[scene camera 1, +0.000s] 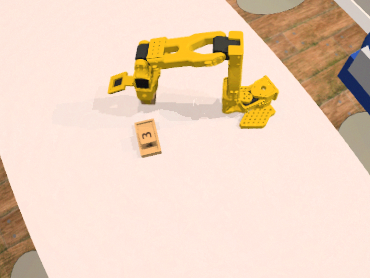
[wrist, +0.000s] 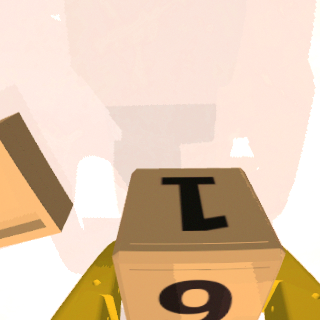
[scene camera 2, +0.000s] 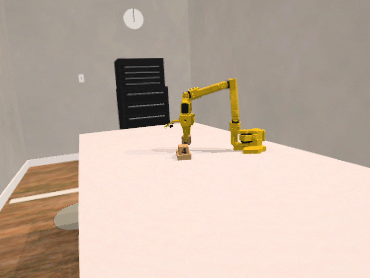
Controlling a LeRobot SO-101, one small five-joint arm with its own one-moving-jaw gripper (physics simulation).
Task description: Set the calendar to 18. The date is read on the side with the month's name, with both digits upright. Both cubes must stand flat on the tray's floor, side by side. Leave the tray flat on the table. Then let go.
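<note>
The wooden tray (scene camera 1: 152,154) (scene camera 2: 184,157) (wrist: 37,170) lies flat on the table; part of it shows at the left of the wrist view. A cube (scene camera 1: 146,134) (scene camera 2: 184,149) sits in the tray's near half, with a 3 on top and a 4 on its near side. The tray's far half is empty. My gripper (scene camera 1: 147,100) (scene camera 2: 186,137) (wrist: 200,260) is shut on the other cube (scene camera 2: 188,140) (wrist: 200,205), behind the tray and low over the table. In the wrist view, this cube shows an upside-down 1 and a 6 or 9. The month's name is not readable.
The arm's yellow base (scene camera 1: 257,112) (scene camera 2: 252,142) stands on the table (scene camera 1: 200,210) (scene camera 2: 225,215), right of the tray. The upper arm spans from the base to above the held cube. A black cabinet (scene camera 2: 142,95) stands behind the table.
</note>
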